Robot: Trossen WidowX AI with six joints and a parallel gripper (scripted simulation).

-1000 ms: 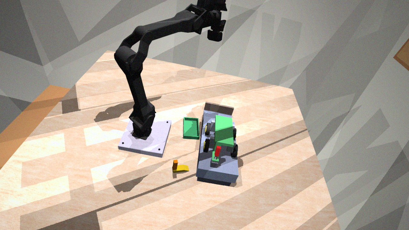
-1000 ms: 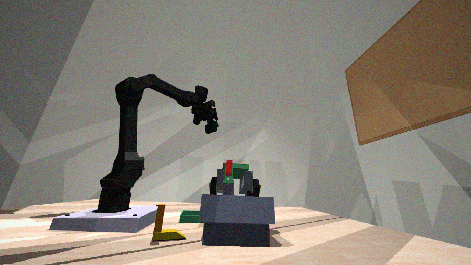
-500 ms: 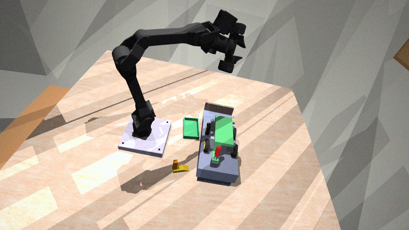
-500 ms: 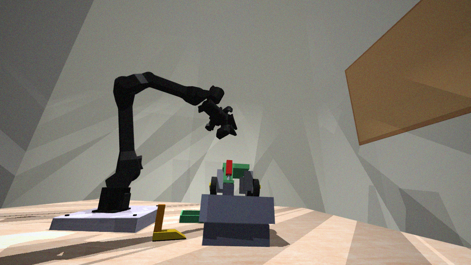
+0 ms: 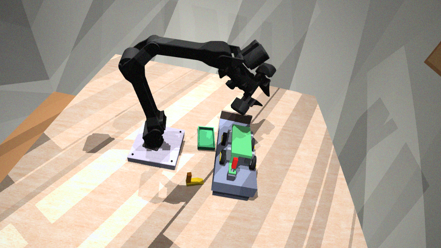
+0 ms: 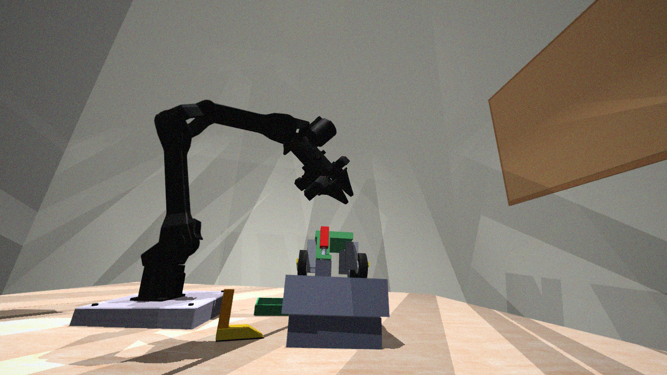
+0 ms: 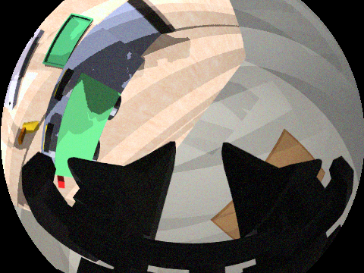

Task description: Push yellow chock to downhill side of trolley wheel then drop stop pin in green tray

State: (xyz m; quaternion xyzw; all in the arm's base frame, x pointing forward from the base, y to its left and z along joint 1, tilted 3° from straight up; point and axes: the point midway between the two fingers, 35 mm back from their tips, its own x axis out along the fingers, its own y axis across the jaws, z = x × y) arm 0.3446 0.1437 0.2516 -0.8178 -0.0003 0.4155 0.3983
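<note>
Now: the yellow chock 260 mm below my gripper tip, 240 mm to the right of it and 150 mm behind it. The rest, counted from my gripper tip: grey ramp (230 mm below, 100 mm to the right, 40 mm behind); then red-headed stop pin (210 mm to the right, 150 mm below, 40 mm behind); then trolley (160 mm below, 100 mm to the right, 40 mm behind).
</note>
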